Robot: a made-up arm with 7 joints. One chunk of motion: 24 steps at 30 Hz.
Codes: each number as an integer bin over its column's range. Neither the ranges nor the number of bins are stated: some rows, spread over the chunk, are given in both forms.
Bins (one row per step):
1: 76 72 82 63 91 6 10
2: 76 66 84 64 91 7 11
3: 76 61 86 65 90 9 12
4: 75 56 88 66 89 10 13
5: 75 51 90 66 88 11 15
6: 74 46 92 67 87 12 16
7: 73 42 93 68 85 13 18
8: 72 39 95 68 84 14 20
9: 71 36 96 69 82 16 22
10: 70 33 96 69 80 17 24
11: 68 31 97 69 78 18 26
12: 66 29 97 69 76 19 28
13: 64 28 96 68 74 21 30
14: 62 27 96 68 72 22 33
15: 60 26 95 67 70 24 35
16: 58 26 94 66 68 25 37
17: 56 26 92 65 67 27 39
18: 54 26 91 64 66 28 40
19: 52 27 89 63 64 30 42
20: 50 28 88 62 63 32 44
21: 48 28 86 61 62 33 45
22: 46 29 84 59 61 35 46
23: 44 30 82 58 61 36 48
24: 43 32 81 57 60 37 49
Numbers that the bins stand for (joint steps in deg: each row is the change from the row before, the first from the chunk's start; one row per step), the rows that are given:
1: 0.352 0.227 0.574 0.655 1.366 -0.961 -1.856
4: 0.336 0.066 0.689 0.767 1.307 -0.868 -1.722
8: 0.291 -0.106 0.823 0.841 1.161 -0.775 -1.411
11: 0.230 -0.187 0.862 0.879 0.985 -0.682 -1.144
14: 0.139 -0.227 0.842 0.841 0.809 -0.589 -0.833
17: 0.048 -0.237 0.766 0.729 0.663 -0.473 -0.567
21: -0.073 -0.217 0.651 0.580 0.516 -0.333 -0.300
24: -0.148 -0.177 0.555 0.430 0.458 -0.240 -0.122
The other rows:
2: 0.352 0.167 0.612 0.692 1.366 -0.937 -1.811
3: 0.352 0.116 0.651 0.729 1.336 -0.891 -1.767
5: 0.336 0.015 0.727 0.767 1.278 -0.844 -1.633
6: 0.321 -0.035 0.766 0.804 1.248 -0.821 -1.589
7: 0.306 -0.076 0.785 0.841 1.190 -0.798 -1.500
9: 0.276 -0.136 0.842 0.879 1.102 -0.728 -1.322
10: 0.261 -0.167 0.842 0.879 1.043 -0.705 -1.233
12: 0.200 -0.207 0.862 0.879 0.926 -0.659 -1.056
13: 0.170 -0.217 0.842 0.841 0.868 -0.612 -0.967
15: 0.109 -0.237 0.823 0.804 0.751 -0.542 -0.744
16: 0.079 -0.237 0.804 0.767 0.692 -0.519 -0.656
18: 0.018 -0.237 0.746 0.692 0.633 -0.449 -0.522
19: -0.012 -0.227 0.708 0.655 0.575 -0.403 -0.433
20: -0.042 -0.217 0.689 0.617 0.545 -0.357 -0.344
22: -0.103 -0.207 0.612 0.505 0.487 -0.287 -0.256
23: -0.133 -0.197 0.574 0.468 0.487 -0.264 -0.167

